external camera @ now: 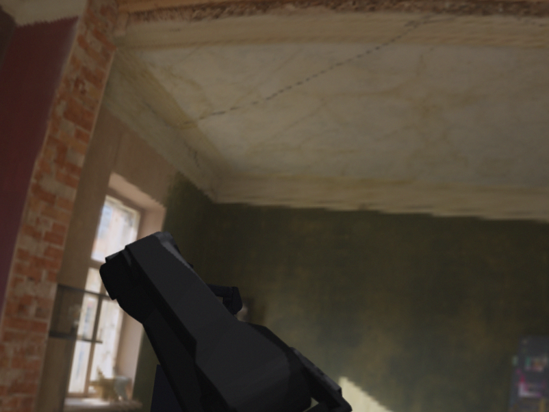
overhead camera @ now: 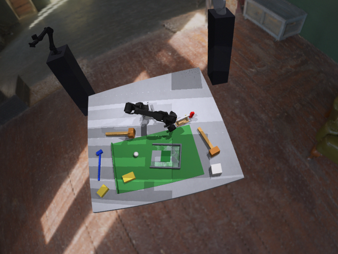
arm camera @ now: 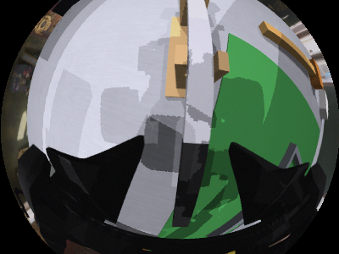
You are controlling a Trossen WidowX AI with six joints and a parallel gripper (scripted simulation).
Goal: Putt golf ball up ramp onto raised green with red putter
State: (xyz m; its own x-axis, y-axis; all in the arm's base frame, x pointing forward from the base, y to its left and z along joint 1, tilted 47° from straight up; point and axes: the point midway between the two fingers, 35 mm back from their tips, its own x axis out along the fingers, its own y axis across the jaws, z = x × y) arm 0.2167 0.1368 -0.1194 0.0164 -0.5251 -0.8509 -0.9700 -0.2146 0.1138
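Right now my gripper tip is 20 mm past the red putter, 80 mm to the right of it and 30 mm below it. The rest, counted from my gripper tip: small wooden fence 20 mm behind, 100 mm to the left; white golf ball 200 mm ahead, 350 mm to the right, 10 mm below; white cube 490 mm ahead, 270 mm to the left, 10 mm below.
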